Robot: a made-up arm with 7 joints. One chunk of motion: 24 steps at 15 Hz.
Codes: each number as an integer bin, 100 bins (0 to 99) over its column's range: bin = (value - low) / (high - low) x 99, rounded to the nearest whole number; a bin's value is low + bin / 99 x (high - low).
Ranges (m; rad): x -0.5..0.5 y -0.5..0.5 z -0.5..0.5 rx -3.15..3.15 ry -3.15..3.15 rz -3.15..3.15
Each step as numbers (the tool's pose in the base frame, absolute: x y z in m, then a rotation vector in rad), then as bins.
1 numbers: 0.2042 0.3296 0.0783 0.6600 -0.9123 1.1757
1 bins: 70 82 57 60 35 68
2 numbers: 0.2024 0.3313 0.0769 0.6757 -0.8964 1.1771
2 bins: 70 82 57 60 35 68
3 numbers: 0.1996 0.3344 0.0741 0.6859 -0.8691 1.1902
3 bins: 69 83 57 60 36 68
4 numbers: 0.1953 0.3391 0.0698 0.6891 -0.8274 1.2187
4 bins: 69 83 56 60 36 69
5 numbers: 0.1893 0.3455 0.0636 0.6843 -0.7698 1.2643
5 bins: 68 84 56 60 37 69
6 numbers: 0.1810 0.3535 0.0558 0.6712 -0.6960 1.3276
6 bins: 67 84 55 60 39 70
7 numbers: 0.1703 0.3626 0.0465 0.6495 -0.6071 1.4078
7 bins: 66 85 54 60 40 72
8 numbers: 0.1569 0.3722 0.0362 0.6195 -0.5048 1.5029
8 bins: 65 86 53 59 42 73
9 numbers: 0.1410 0.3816 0.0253 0.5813 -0.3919 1.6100
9 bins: 63 87 52 59 43 75
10 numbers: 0.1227 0.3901 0.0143 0.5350 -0.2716 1.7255
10 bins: 62 88 51 58 45 77
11 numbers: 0.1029 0.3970 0.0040 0.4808 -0.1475 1.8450
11 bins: 60 89 50 57 47 78
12 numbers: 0.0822 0.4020 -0.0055 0.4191 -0.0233 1.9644
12 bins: 58 89 49 56 49 80
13 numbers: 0.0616 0.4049 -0.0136 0.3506 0.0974 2.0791
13 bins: 56 90 48 55 51 82
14 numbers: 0.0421 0.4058 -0.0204 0.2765 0.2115 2.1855
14 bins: 54 90 47 54 53 84
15 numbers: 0.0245 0.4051 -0.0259 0.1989 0.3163 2.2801
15 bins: 52 90 47 53 54 85
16 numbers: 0.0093 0.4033 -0.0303 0.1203 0.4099 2.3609
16 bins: 50 89 47 51 56 87
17 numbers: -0.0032 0.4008 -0.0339 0.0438 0.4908 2.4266
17 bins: 49 89 46 50 57 88
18 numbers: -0.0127 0.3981 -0.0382 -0.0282 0.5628 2.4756
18 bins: 48 89 46 49 58 88
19 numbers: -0.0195 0.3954 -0.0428 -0.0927 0.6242 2.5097
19 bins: 48 89 45 48 59 89
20 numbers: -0.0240 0.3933 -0.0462 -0.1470 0.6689 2.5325
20 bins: 47 88 45 47 60 89
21 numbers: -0.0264 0.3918 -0.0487 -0.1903 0.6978 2.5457
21 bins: 47 88 45 47 60 90
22 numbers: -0.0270 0.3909 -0.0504 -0.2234 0.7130 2.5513
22 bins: 47 88 45 46 61 90
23 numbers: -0.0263 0.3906 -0.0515 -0.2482 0.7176 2.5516
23 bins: 47 88 44 46 61 90
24 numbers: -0.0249 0.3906 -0.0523 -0.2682 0.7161 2.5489
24 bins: 47 88 44 45 61 90
